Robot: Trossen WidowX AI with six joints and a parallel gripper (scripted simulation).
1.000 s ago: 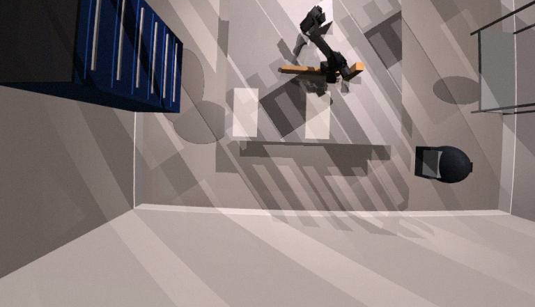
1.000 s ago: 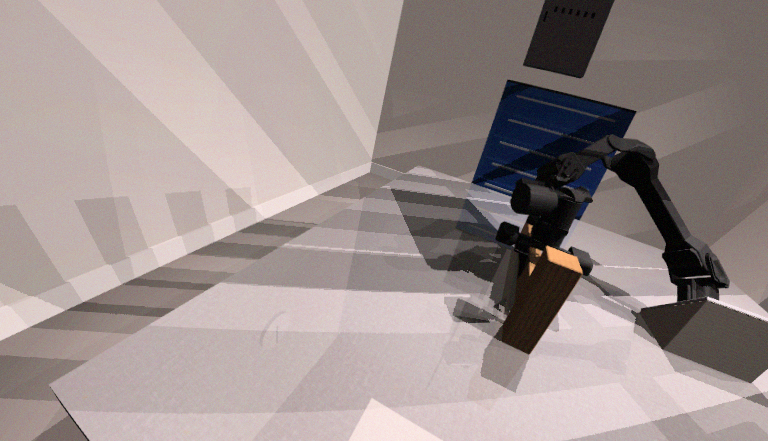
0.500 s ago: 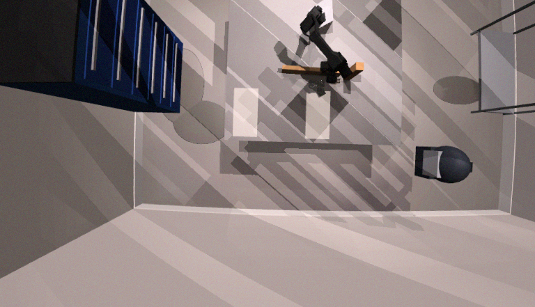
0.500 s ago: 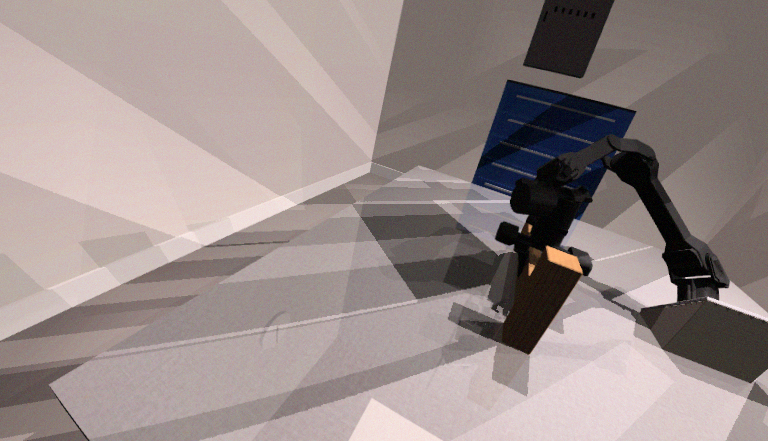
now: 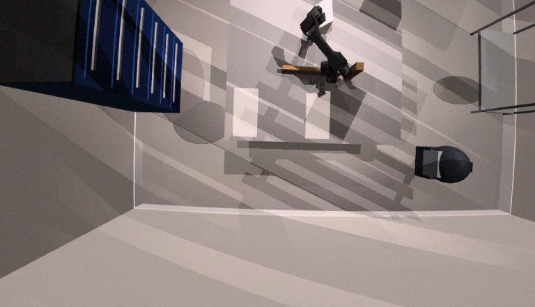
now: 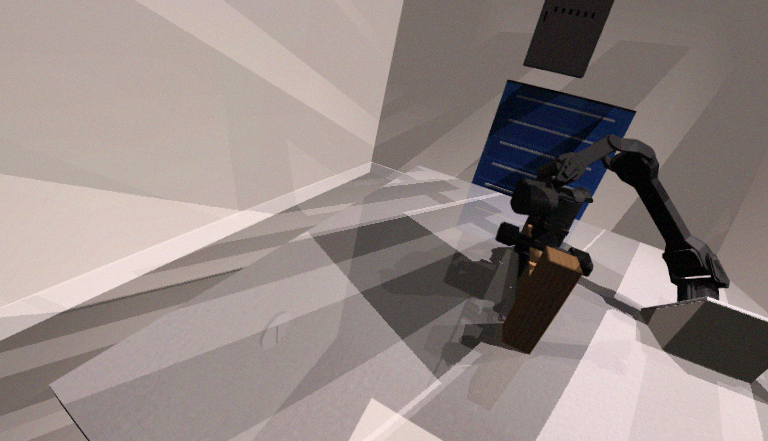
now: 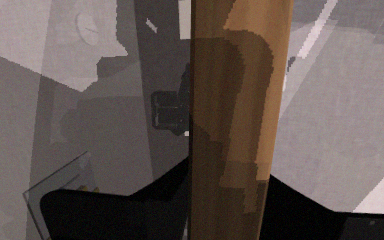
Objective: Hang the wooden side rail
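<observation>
Right now the headboard post is 20 mm ahead of my gripper tip, 150 mm to the left of it and 40 mm above it.
</observation>
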